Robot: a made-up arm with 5 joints. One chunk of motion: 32 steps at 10 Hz.
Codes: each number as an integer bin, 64 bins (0 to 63) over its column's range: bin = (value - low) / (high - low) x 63, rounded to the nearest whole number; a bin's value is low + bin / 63 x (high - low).
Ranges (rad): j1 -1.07..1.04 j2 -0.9..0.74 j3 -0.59..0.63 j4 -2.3..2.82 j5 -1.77..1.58
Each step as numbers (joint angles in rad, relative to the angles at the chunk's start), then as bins.
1 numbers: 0.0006 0.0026 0.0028 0.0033 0.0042
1 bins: 32 35 31 28 33
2 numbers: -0.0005 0.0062 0.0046 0.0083 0.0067
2 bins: 32 35 31 28 33
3 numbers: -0.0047 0.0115 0.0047 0.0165 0.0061
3 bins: 32 35 31 29 33
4 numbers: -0.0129 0.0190 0.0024 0.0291 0.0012
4 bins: 32 35 31 29 33
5 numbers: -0.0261 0.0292 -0.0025 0.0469 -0.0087
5 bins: 31 36 30 29 33
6 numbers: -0.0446 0.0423 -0.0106 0.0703 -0.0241
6 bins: 31 36 30 29 33
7 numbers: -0.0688 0.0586 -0.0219 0.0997 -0.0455
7 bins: 30 37 29 30 32
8 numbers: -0.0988 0.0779 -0.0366 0.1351 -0.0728
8 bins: 29 38 29 30 32
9 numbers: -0.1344 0.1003 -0.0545 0.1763 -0.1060
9 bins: 28 38 28 30 31
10 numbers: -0.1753 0.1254 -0.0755 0.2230 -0.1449
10 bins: 27 39 27 31 31
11 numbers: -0.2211 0.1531 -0.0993 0.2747 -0.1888
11 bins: 25 40 25 32 30
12 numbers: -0.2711 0.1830 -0.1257 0.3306 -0.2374
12 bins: 24 42 24 32 29
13 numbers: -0.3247 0.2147 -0.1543 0.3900 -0.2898
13 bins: 22 43 22 33 28
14 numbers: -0.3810 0.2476 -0.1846 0.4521 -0.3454
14 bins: 21 44 21 34 27
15 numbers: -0.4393 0.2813 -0.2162 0.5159 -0.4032
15 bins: 19 45 19 35 26
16 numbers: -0.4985 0.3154 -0.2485 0.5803 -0.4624
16 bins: 17 47 18 35 25
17 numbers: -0.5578 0.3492 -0.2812 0.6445 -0.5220
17 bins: 15 48 16 36 23
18 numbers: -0.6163 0.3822 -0.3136 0.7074 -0.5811
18 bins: 14 49 14 37 22
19 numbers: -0.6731 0.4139 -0.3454 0.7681 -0.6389
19 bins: 12 50 13 38 21
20 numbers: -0.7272 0.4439 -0.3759 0.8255 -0.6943
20 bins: 10 52 11 38 20
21 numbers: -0.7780 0.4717 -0.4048 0.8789 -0.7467
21 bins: 9 53 10 39 19
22 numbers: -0.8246 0.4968 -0.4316 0.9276 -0.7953
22 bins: 7 54 8 40 18
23 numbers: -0.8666 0.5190 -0.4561 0.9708 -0.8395
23 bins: 6 55 7 40 17
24 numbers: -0.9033 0.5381 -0.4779 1.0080 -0.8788
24 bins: 5 55 6 41 17
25 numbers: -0.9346 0.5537 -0.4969 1.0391 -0.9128
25 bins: 4 56 5 41 16
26 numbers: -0.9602 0.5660 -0.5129 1.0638 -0.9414
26 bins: 3 56 4 41 16
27 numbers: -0.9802 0.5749 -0.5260 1.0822 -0.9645
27 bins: 3 57 3 42 15
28 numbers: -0.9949 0.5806 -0.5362 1.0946 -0.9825
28 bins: 2 57 3 42 15
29 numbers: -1.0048 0.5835 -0.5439 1.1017 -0.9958
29 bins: 2 57 2 42 15
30 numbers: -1.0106 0.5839 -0.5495 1.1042 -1.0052
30 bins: 2 57 2 42 14
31 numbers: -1.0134 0.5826 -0.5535 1.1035 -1.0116
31 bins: 2 57 2 42 14
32 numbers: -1.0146 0.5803 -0.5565 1.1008 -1.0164
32 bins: 2 57 2 42 14
